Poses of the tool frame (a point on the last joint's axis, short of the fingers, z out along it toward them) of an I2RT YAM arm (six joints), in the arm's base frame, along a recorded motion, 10 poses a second.
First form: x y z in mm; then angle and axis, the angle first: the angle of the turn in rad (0 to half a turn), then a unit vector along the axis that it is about.
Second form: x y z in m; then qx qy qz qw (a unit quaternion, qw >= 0). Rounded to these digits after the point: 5 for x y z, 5 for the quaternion.
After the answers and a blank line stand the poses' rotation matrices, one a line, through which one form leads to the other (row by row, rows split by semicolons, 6 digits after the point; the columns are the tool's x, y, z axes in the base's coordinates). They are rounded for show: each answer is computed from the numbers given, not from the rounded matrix.
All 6 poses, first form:
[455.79 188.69 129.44 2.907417 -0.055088 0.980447 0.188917]
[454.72 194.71 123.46 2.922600 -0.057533 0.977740 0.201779]
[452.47 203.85 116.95 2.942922 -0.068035 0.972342 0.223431]
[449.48 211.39 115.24 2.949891 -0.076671 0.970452 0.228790]
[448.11 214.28 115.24 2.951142 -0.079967 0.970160 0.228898]
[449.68 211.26 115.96 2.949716 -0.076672 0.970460 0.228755]
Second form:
[0.45579 0.18869 0.12944 -0.05471 0.97373 0.18762 0.11682]
[0.45472 0.19471 0.12346 -0.05719 0.97188 0.20057 0.10928]
[0.45247 0.20385 0.11695 -0.06770 0.96755 0.22233 0.09917]
[0.44948 0.21139 0.11524 -0.07632 0.96600 0.22774 0.09570]
[0.44811 0.21428 0.11524 -0.07960 0.96576 0.22786 0.09508]
[0.44968 0.21126 0.11596 -0.07632 0.96600 0.22770 0.09579]

-0.966719 -0.150384 0.206974; -0.062711 0.923608 0.378173; -0.248034 0.352608 -0.902301
-0.969576 -0.154997 0.189470; -0.067325 0.913002 0.402362; -0.235351 0.377364 -0.895660
-0.971163 -0.175103 0.161804; -0.086908 0.891973 0.443658; -0.222011 0.416802 -0.881469
-0.970032 -0.191039 0.150138; -0.103857 0.884620 0.454600; -0.219662 0.425384 -0.877951
-0.969245 -0.197090 0.147375; -0.110428 0.883485 0.455258; -0.219930 0.424983 -0.878078
-0.969999 -0.191073 0.150312; -0.103825 0.884653 0.454543; -0.219824 0.425300 -0.877951

